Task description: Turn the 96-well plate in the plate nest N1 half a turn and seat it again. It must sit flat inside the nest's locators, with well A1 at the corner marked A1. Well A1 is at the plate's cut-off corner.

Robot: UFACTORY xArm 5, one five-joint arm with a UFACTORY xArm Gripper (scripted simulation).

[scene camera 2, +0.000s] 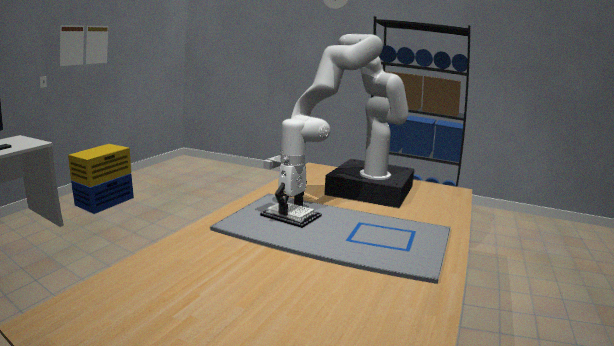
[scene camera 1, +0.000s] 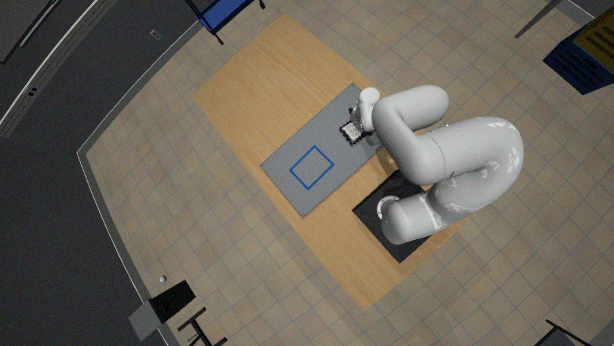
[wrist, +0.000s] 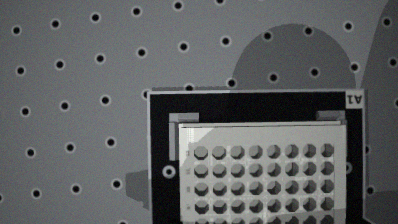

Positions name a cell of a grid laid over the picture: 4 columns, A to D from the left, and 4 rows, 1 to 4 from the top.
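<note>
My gripper (scene camera 2: B3) is visible to me; so is a 96-well plate (wrist: D4).
</note>
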